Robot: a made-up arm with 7 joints.
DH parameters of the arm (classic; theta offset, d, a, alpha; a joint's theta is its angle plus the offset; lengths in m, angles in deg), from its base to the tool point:
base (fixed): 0 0 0 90
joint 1: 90 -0.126 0 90
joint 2: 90 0 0 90
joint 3: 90 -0.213 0 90
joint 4: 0 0 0 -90
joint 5: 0 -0.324 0 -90
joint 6: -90 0 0 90
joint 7: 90 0 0 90
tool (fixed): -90 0 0 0
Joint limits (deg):
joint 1: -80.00..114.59
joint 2: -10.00..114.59
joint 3: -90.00..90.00
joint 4: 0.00..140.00
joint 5: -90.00..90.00
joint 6: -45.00..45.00
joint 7: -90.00..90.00
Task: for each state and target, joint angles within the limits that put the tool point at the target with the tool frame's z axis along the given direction. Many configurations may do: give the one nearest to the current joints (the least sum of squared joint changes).
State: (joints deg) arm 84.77 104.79 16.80 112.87 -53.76 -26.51 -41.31
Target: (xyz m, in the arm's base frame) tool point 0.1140 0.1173 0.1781 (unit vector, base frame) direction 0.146 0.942 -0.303
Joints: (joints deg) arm 78.37 110.58 -18.97 139.88 -31.95 -6.92 -47.32
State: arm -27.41 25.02 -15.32 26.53 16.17 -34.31 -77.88
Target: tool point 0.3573 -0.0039 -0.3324 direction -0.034 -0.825 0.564
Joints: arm 22.24 -10.00 -13.98 40.67 34.65 -33.68 -87.71
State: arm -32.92 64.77 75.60 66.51 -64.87 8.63 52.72
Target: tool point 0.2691 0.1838 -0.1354 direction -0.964 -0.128 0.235
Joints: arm -70.56 96.47 42.75 114.05 -80.65 22.39 32.91
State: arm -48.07 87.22 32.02 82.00 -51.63 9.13 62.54
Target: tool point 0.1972 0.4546 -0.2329 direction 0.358 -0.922 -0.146
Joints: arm -65.23 92.78 12.54 68.42 -75.99 9.58 89.11
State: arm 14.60 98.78 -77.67 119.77 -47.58 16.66 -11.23
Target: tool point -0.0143 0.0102 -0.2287 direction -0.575 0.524 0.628
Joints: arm -4.22 59.88 -89.42 127.71 -43.84 43.49 -11.60
